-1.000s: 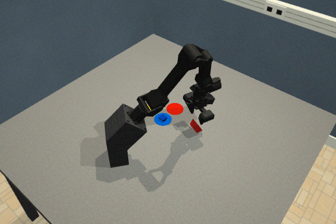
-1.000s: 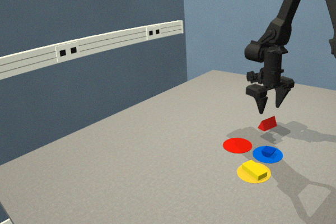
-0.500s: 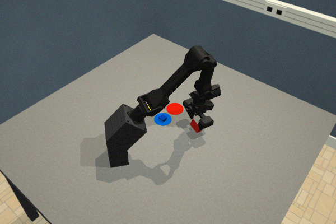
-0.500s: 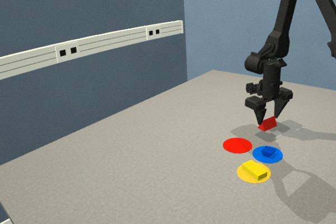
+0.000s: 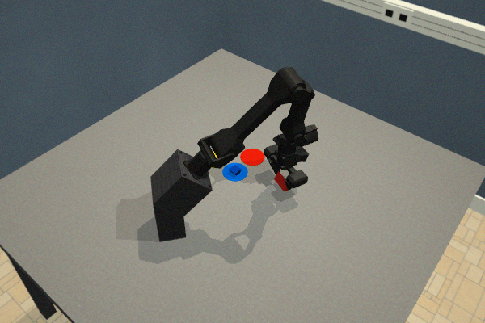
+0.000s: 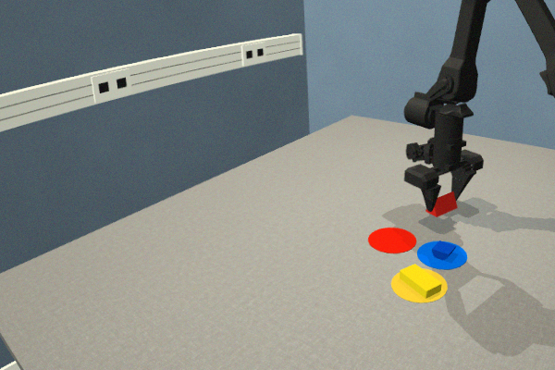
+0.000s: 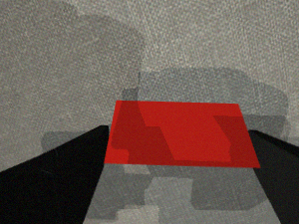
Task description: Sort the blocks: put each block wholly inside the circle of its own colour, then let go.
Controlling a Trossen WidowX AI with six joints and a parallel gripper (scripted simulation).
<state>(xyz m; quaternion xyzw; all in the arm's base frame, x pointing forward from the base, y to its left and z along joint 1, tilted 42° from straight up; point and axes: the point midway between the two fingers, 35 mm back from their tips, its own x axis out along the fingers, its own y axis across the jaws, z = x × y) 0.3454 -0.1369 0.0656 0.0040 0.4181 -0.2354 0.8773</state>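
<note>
Right now my hand is 30 mm above the red block. Round my hand: red circle: 60 mm ahead, 160 mm to the left, 40 mm below; then blue block: 40 mm behind, 170 mm to the left, 30 mm below; then blue circle: 40 mm behind, 170 mm to the left, 40 mm below.
</note>
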